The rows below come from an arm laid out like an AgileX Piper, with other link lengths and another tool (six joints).
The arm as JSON. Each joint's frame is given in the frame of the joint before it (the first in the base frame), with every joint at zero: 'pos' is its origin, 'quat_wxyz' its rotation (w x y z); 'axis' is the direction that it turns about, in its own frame. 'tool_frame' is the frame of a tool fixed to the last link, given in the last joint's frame.
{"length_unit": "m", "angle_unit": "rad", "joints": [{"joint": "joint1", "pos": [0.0, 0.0, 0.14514], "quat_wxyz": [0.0, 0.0, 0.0, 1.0], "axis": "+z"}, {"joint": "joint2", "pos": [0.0, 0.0, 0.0], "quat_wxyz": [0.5, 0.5, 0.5, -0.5], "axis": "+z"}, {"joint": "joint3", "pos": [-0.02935, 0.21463, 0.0], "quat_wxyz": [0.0, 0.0, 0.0, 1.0], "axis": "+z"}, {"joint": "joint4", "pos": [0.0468, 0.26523, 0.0], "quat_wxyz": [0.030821, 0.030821, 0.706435, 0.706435], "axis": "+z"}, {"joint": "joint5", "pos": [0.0, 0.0, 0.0], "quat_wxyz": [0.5, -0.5, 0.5, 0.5], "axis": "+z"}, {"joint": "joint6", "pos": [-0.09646, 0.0, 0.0], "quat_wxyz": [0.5, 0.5, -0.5, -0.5], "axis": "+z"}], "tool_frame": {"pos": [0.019, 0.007, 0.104], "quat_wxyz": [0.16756, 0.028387, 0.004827, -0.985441]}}
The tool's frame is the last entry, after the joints.
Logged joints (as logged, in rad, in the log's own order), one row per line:
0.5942 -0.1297 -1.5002 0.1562 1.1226 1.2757
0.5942 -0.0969 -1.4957 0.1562 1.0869 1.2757
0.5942 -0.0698 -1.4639 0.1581 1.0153 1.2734
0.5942 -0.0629 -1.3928 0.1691 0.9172 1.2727
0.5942 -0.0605 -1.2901 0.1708 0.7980 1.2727
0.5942 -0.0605 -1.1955 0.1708 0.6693 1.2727
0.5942 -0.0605 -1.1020 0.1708 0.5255 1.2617
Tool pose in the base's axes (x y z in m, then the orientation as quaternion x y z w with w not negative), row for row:
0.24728 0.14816 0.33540 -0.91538 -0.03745 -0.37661 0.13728
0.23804 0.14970 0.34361 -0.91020 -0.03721 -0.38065 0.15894
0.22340 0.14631 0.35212 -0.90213 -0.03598 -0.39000 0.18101
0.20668 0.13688 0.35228 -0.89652 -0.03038 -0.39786 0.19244
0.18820 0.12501 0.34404 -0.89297 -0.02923 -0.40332 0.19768
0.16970 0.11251 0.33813 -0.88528 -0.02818 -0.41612 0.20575
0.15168 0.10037 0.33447 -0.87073 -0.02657 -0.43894 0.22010
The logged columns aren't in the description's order. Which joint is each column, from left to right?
Columns, left to right: joint1, joint4, joint3, joint6, joint2, joint5.
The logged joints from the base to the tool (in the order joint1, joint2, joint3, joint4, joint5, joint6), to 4 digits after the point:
0.5942 1.1226 -1.5002 -0.1297 1.2757 0.1562
0.5942 1.0869 -1.4957 -0.0969 1.2757 0.1562
0.5942 1.0153 -1.4639 -0.0698 1.2734 0.1581
0.5942 0.9172 -1.3928 -0.0629 1.2727 0.1691
0.5942 0.7980 -1.2901 -0.0605 1.2727 0.1708
0.5942 0.6693 -1.1955 -0.0605 1.2727 0.1708
0.5942 0.5255 -1.1020 -0.0605 1.2617 0.1708

